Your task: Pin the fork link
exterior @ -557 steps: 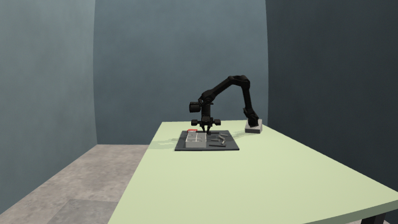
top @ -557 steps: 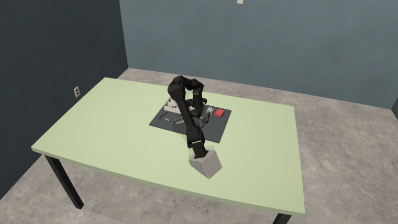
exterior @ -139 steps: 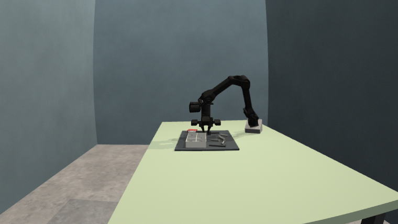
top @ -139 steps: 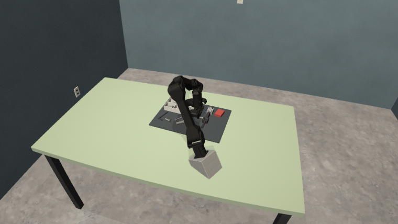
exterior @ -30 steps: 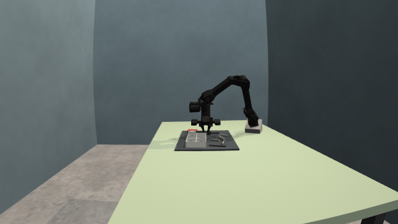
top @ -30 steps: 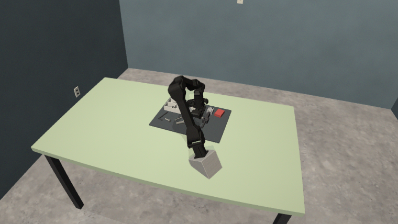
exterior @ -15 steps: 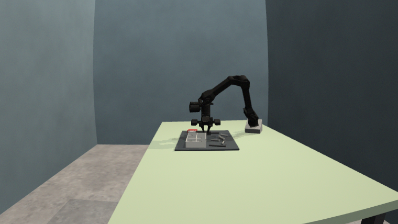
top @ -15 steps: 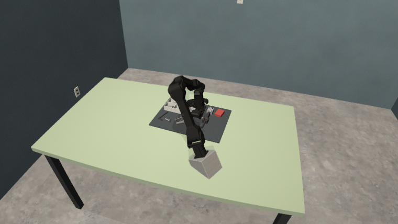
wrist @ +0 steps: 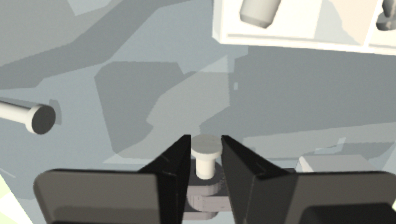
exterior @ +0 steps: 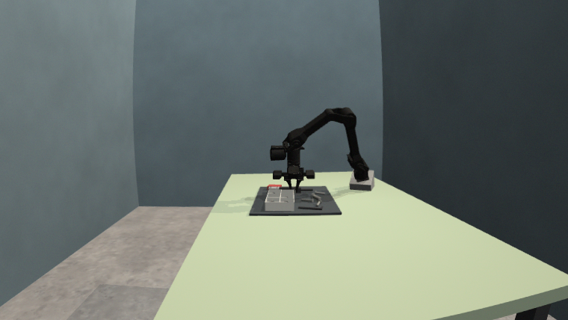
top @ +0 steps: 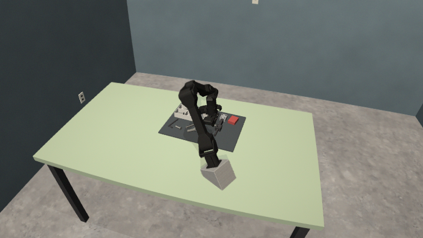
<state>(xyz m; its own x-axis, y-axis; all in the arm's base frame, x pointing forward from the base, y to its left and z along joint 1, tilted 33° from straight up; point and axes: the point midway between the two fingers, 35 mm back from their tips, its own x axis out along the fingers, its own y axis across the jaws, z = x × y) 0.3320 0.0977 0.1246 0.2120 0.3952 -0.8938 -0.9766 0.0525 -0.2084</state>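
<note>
My gripper is now 4 cm to the left of the eye plate, 3 cm above it and 2 cm short of it. Round my hand: red block: 10 cm to the right, 10 cm ahead, 3 cm below; white parts box: 16 cm to the left, 4 cm ahead, 3 cm below; mat: 6 cm to the left, 5 cm below.
</note>
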